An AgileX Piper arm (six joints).
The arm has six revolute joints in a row. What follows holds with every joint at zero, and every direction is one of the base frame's.
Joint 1 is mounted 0.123 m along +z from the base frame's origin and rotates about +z.
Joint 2 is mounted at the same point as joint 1 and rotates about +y.
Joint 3 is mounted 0.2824 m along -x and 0.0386 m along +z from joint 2 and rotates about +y.
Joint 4 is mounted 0.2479 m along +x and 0.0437 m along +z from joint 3 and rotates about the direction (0.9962, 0, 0.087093).
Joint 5 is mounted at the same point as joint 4 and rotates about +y.
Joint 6 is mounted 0.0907 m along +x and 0.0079 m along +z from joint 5 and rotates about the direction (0.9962, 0, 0.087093).
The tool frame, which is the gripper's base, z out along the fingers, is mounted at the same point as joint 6; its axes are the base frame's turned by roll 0, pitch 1.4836 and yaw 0 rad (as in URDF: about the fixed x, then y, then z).
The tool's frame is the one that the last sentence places.
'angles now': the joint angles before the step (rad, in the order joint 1, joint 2, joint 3, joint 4, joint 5, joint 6). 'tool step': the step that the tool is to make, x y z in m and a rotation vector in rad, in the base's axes. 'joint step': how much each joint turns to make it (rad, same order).
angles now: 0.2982, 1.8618, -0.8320, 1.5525, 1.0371, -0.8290
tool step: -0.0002, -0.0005, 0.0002, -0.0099, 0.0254, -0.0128
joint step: 0.0000, -0.0038, 0.0001, -0.0094, -0.0084, 0.0362
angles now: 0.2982, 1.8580, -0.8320, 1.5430, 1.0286, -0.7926
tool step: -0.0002, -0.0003, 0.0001, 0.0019, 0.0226, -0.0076
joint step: -0.0013, -0.0001, 0.0002, -0.0024, 0.0037, 0.0243
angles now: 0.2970, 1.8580, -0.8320, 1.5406, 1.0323, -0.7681
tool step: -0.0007, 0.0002, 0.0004, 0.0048, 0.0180, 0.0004
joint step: 0.0000, 0.0000, -0.0002, -0.0038, 0.0087, 0.0183
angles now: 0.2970, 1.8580, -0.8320, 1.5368, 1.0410, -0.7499
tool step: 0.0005, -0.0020, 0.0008, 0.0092, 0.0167, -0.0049
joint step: -0.0087, -0.0001, -0.0002, -0.0026, 0.0137, 0.0151
